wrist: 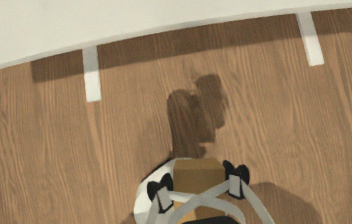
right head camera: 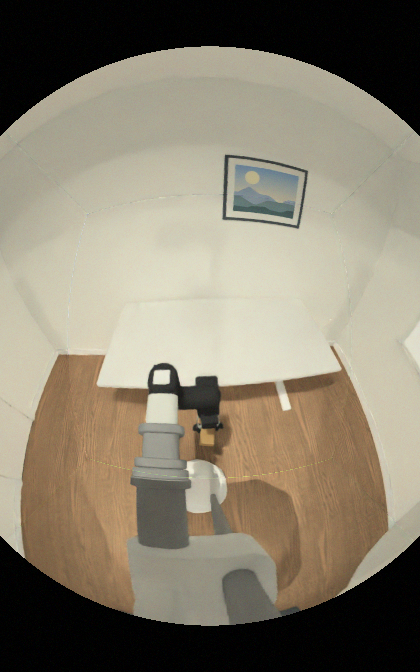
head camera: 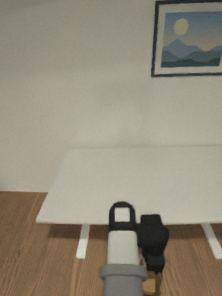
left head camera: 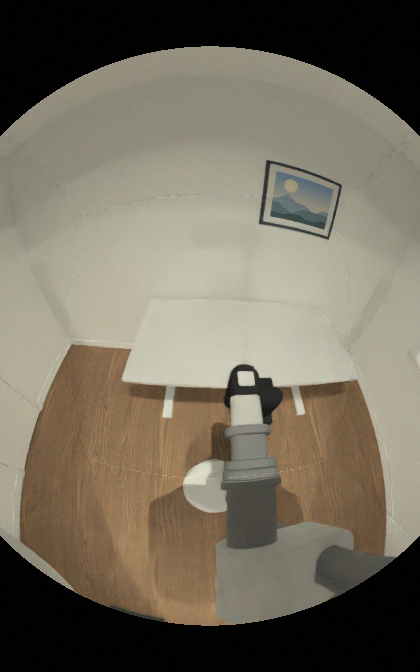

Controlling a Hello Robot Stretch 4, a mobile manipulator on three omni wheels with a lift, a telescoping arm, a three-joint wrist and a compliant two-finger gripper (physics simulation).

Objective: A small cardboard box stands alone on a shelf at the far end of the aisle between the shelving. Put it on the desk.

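Frame: origin at the robot's base, x ahead, y left, z up, level; millimetres.
Where they show: gripper, fingertip midpoint: (wrist: pixel 197 178).
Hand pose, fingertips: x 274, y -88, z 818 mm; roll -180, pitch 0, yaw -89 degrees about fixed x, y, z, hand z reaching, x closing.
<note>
After its pixels a point has its place.
The small cardboard box (right head camera: pixel 207 438) (wrist: pixel 199 171) @[x 292, y -91, z 866 mm] is held between the two fingertips of my gripper (right head camera: pixel 208 428) (wrist: pixel 197 178) @[x 274, y -88, z 818 mm], which is shut on it. A sliver of the box (head camera: pixel 149 286) @[x 218, y -86, z 865 mm] also shows low in the head view, beside the arm. The white desk (head camera: pixel 95 180) @[x 868, y 203, z 692 mm] (left head camera: pixel 200 335) (right head camera: pixel 250 335) (wrist: pixel 50 30) @[x 583, y 167, z 693 mm] stands ahead against the wall. In the wrist view its front edge runs across the top, and the box hangs over the floor in front of that edge. The box's lower part is hidden by the finger straps in the wrist view.
Two white desk feet (wrist: pixel 92 75) (wrist: pixel 310 40) show on the wooden floor (left head camera: pixel 125 450) under the desk's front edge. My round white base (left head camera: pixel 205 490) (right head camera: pixel 200 487) is below the arm. A framed picture (head camera: pixel 192 40) @[x 1300, y -502, z 1549 mm] (left head camera: pixel 300 200) (right head camera: pixel 265 192) hangs on the wall behind the desk.
</note>
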